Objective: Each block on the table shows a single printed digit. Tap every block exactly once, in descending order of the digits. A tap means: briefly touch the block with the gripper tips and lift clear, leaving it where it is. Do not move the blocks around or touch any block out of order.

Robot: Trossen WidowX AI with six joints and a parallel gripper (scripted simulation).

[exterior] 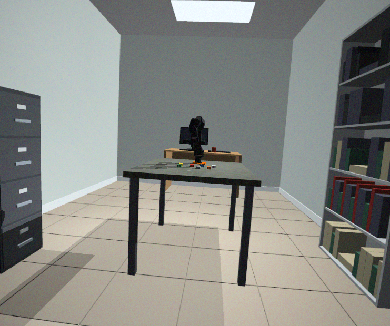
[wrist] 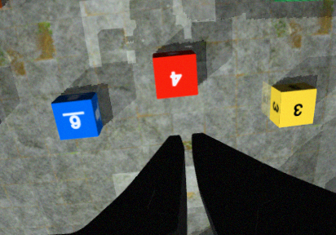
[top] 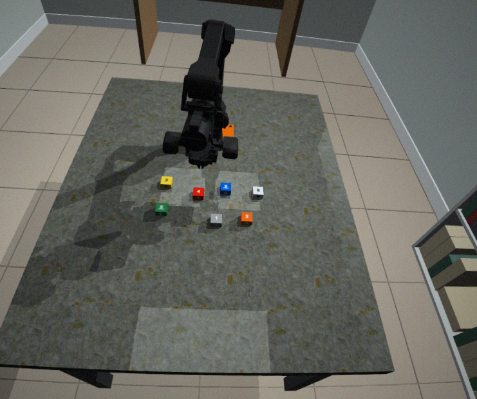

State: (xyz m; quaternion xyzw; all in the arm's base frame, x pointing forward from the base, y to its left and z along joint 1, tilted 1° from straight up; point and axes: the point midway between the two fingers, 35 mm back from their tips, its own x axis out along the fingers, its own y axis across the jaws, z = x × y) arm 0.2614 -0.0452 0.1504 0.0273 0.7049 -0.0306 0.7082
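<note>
My gripper tip is 10 mm to the left of the red block and 110 mm above it. Also, from my gripper tip: yellow block (40 mm behind, 100 mm to the right, 110 mm below); grey block (100 mm ahead, 50 mm to the left, 110 mm below); blue block (20 mm behind, 80 mm to the left, 110 mm below).
</note>
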